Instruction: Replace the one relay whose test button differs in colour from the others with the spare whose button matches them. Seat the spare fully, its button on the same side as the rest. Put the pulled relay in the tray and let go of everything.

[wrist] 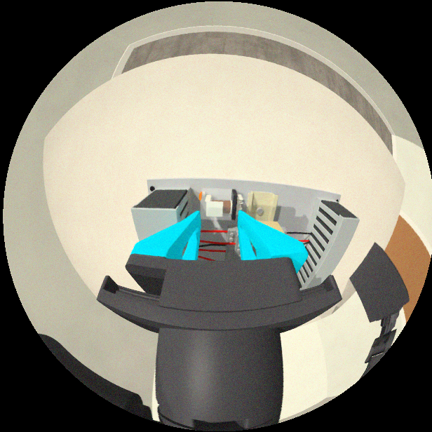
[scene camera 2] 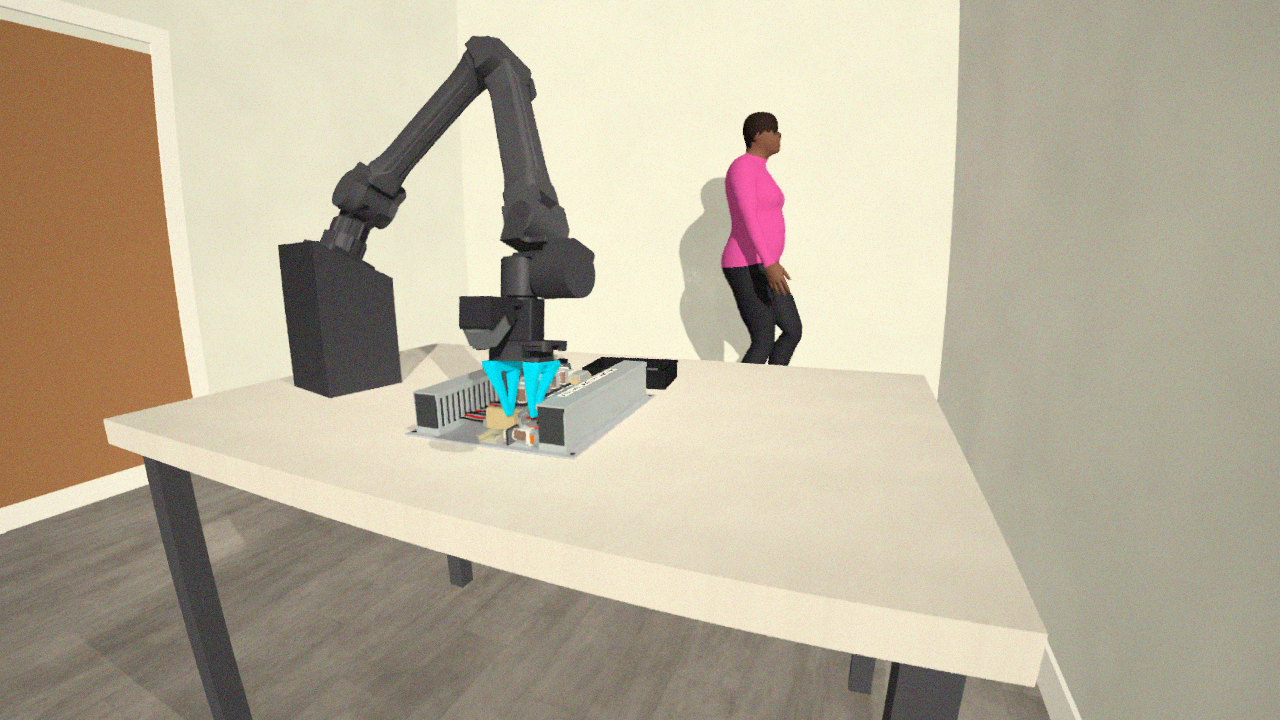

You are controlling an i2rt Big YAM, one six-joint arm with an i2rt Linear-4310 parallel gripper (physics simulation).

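Where they show: gripper, fingertip midpoint: (scene camera 2: pixel 521 416); arm's base, link origin: (scene camera 2: pixel 337 261).
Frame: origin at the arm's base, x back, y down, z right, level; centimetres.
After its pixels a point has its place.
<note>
A clear-cased relay (scene camera 2: pixel 522 435) @(x -53.7, y 22.9, z 19.2 cm) (wrist: pixel 225 206) with an orange button lies on its side near the front end of the panel (scene camera 2: pixel 465 440) @(x -44.7, y 24.5, z 19.6 cm) (wrist: pixel 300 192). Its dark base faces right in the wrist view. My gripper (scene camera 2: pixel 522 415) @(x -52.7, y 20.8, z 17.7 cm) (wrist: pixel 218 216) points down with its cyan fingers partly open and nothing between them. The fingertips are above the panel, near the lying relay. More relays (scene camera 2: pixel 562 374) @(x -48.9, y 19.4, z -0.8 cm) show behind the fingers, partly hidden; their button colours cannot be told. A black tray-like box (scene camera 2: pixel 662 373) @(x -61.1, y 21.7, z -16.1 cm) stands beyond the panel; its inside is hidden.
Grey slotted ducts (scene camera 2: pixel 595 402) @(x -60.0, y 20.3, z 10.3 cm) (wrist: pixel 335 240) run along both sides of the panel. A tan block (scene camera 2: pixel 501 417) @(x -48.2, y 22.0, z 15.8 cm) (wrist: pixel 274 226) and a cream part (scene camera 2: pixel 490 437) @(x -47.4, y 24.4, z 17.6 cm) (wrist: pixel 262 206) are beside the lying relay. Red and black wires cross between the ducts. A person stands behind the table.
</note>
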